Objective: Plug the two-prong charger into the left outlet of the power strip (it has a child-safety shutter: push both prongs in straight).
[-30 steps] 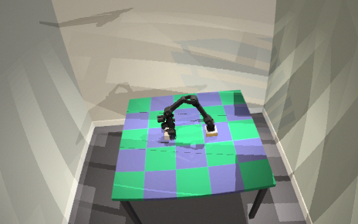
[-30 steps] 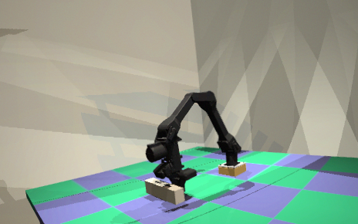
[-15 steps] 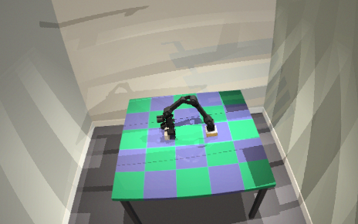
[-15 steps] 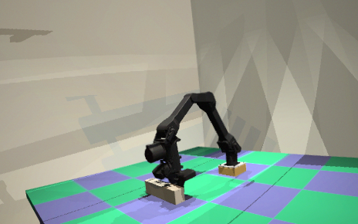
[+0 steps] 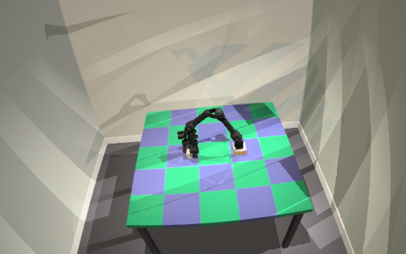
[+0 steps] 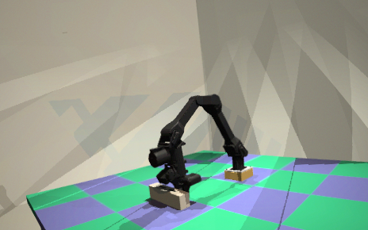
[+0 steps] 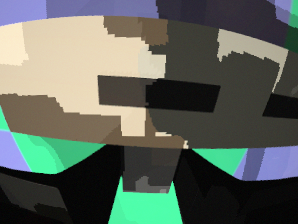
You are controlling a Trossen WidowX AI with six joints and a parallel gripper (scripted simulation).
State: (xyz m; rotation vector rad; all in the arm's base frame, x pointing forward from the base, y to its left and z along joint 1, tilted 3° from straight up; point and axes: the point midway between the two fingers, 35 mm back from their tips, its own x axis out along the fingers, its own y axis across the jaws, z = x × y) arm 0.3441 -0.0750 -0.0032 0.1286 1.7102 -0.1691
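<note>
My gripper tip is now 20 mm short of the black two-prong charger and 10 mm below it.
</note>
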